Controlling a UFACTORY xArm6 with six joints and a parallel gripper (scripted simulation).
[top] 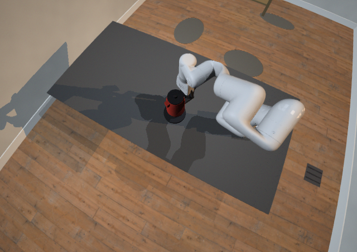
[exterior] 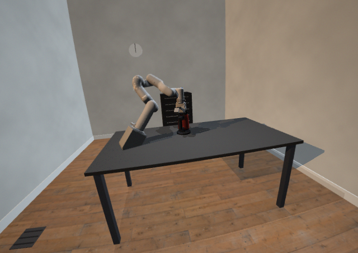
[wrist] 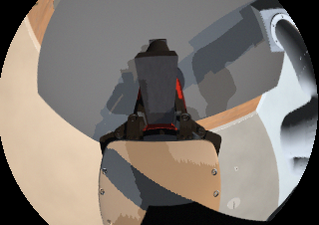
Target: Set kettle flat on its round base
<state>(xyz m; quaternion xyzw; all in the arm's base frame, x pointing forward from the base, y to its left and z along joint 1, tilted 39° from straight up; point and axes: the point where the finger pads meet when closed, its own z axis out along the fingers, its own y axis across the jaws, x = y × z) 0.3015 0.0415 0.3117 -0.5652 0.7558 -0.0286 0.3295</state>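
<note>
My hand is 10 mm short of the red kettle, 30 mm to the right of it and 50 mm above it. Round my hand: round black base (10 mm ahead, 80 mm to the left, 180 mm below).
</note>
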